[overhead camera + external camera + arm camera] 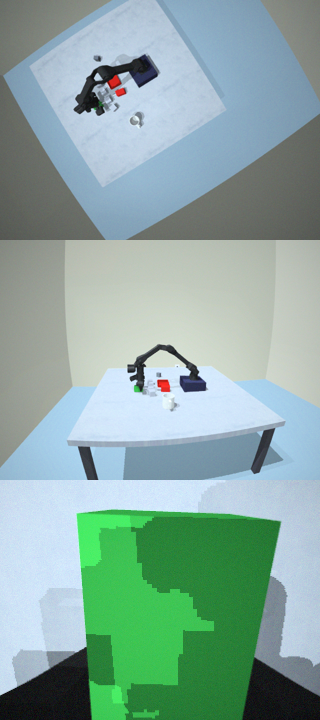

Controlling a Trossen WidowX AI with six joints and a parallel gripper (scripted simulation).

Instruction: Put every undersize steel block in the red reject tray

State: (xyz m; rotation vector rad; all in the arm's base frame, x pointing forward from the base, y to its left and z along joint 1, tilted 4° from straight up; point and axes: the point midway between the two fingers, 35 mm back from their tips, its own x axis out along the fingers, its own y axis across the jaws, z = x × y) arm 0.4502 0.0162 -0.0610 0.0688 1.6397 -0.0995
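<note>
My gripper tip is 10 mm past the green GO gauge and 20 mm below it. From my gripper tip the other things lie so: white mug (170 mm behind, 300 mm to the left, 20 mm above); red reject tray (200 mm behind, 120 mm to the right); red block (180 mm behind, 10 mm to the left, 10 mm above).
</note>
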